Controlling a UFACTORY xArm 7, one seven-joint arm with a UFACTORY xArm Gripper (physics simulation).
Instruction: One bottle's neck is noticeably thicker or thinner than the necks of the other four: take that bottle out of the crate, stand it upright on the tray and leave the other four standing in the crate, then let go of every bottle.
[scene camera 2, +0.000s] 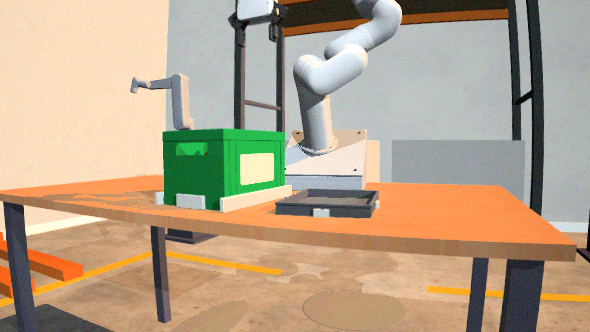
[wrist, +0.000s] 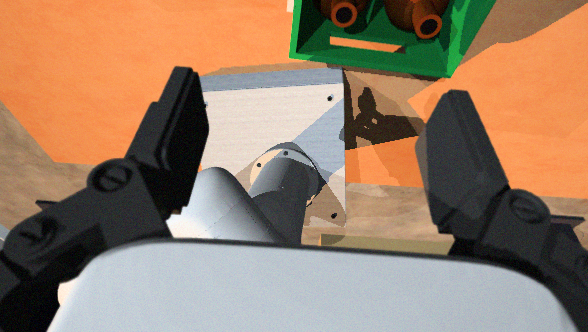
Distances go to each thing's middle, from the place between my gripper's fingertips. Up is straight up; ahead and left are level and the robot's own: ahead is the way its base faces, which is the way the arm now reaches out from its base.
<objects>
Right now my hand is 10 mm short of the long pale strip (scene camera 2: 227, 204), 20 mm to the right of it and 380 mm above it.
</objects>
